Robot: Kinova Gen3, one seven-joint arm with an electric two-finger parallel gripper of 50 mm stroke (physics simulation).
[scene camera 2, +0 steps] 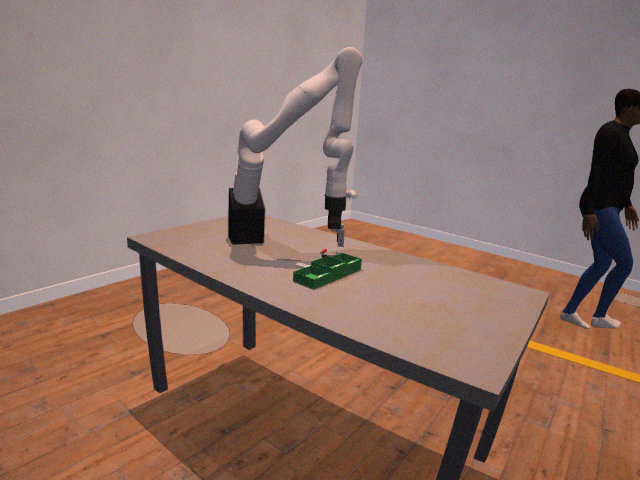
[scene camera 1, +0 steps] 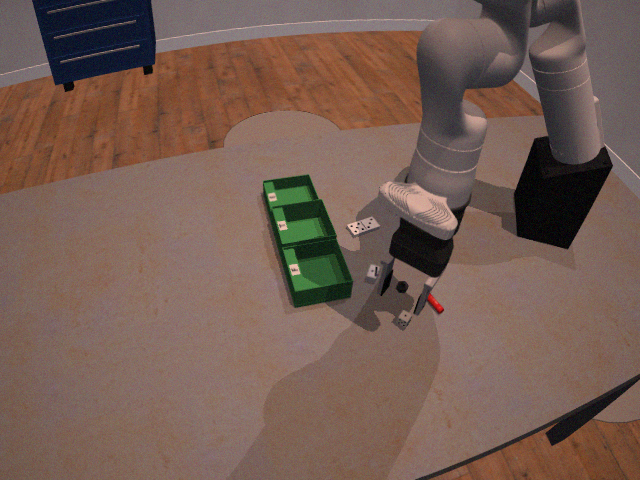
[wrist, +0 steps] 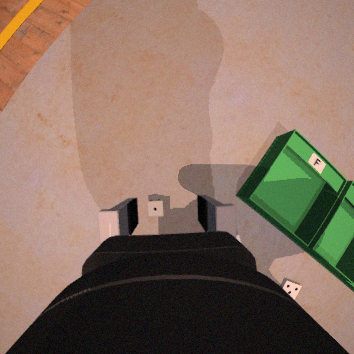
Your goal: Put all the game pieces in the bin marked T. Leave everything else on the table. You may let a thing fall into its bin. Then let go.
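Places are measured from the arm's base along level axes (x up, y left, z back), in millimetres.
Pixels of known places: gripper, between the fingertips: point(scene camera 2: 340, 244) point(scene camera 1: 400, 299) point(wrist: 167, 209); arm's base, origin of its link: point(scene camera 2: 245, 196) point(scene camera 1: 575, 149).
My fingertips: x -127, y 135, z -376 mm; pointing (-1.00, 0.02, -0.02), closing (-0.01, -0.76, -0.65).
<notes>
Ahead of a thing's pixels: the offset from my fingertips to its middle. "spot": to the spot under its first point.
A white die @(dx -40, dy +7, dz +11 mm) point(scene camera 1: 404, 319) point(wrist: 155, 208) lies on the table. In the wrist view it shows below and between the fingers, nearer the left one. A white domino with black dots @(dx -44, dy -185, dz +11 mm) point(scene camera 1: 362, 226) point(wrist: 291, 288) lies flat beside the bins; part of it shows in the wrist view. The bin marked T @(dx -25, dy -179, dz -94 mm) point(scene camera 1: 305, 233) point(wrist: 336, 241) is the middle of three joined green bins, and no piece shows in it in scene camera 1. My gripper point(scene camera 1: 400, 303) point(scene camera 2: 340, 245) point(wrist: 167, 209) is open and empty, pointing down above the table near the die.
A small white block with a black mark @(dx -42, dy -85, dz -6 mm) point(scene camera 1: 372, 273) lies between the bin marked F @(spot: dx -41, dy -96, dz -86 mm) point(scene camera 1: 320, 276) point(wrist: 287, 192) and the gripper. A black nut @(dx -44, dy -50, dz +30 mm) point(scene camera 1: 402, 286) and a red cylinder @(dx -43, dy -13, dz +66 mm) point(scene camera 1: 435, 303) point(scene camera 2: 324, 251) lie near the die. The bin marked E @(spot: dx -41, dy -282, dz -85 mm) point(scene camera 1: 294, 195) is at the far end.
</notes>
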